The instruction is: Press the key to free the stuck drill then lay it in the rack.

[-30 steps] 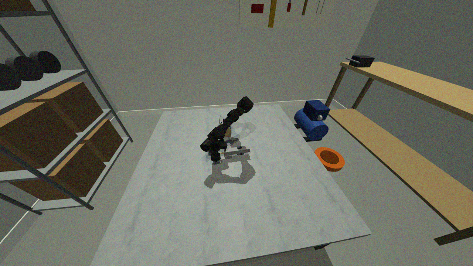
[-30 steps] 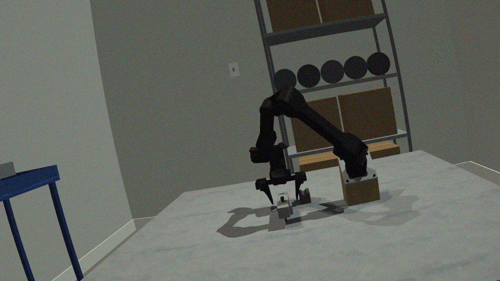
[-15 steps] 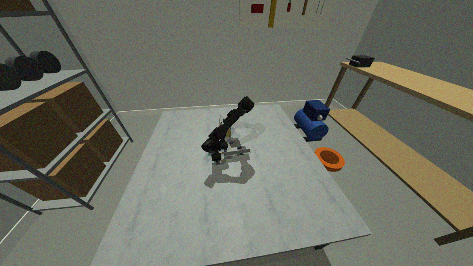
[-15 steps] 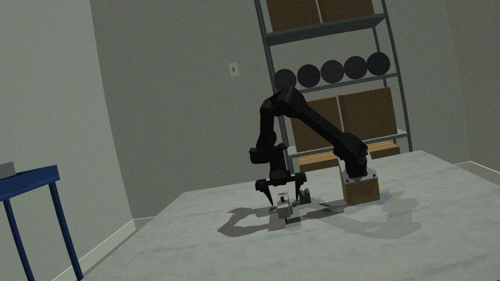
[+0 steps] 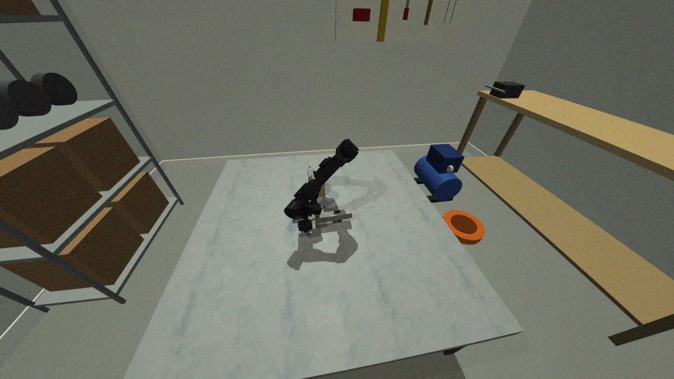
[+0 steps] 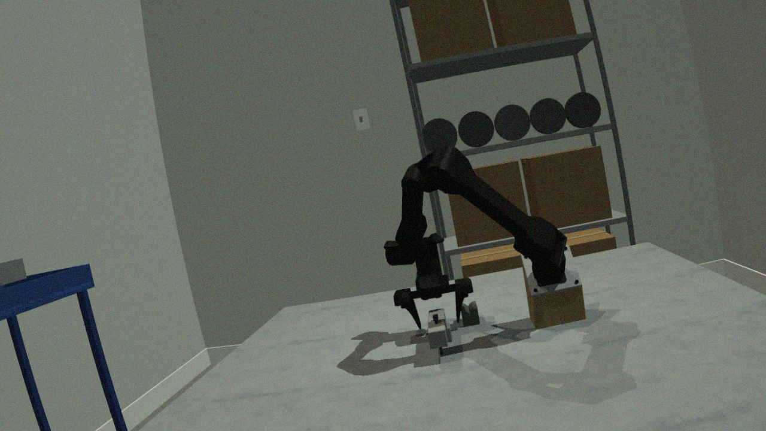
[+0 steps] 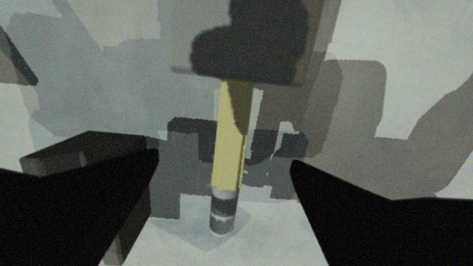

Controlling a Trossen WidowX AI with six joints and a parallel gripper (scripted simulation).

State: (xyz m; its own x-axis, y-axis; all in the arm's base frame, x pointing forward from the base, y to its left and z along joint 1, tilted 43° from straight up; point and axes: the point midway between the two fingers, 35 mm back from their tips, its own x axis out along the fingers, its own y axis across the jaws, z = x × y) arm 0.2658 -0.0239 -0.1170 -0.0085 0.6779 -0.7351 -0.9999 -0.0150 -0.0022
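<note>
The drill is 4 cm to the left of my gripper tip and 4 cm above it. From my gripper tip the other things lie so: rack 8 cm behind, 3 cm to the right, 1 cm above; then black key 17 cm to the left, 4 cm above; then grey fixture block 14 cm to the left, 3 cm above.
</note>
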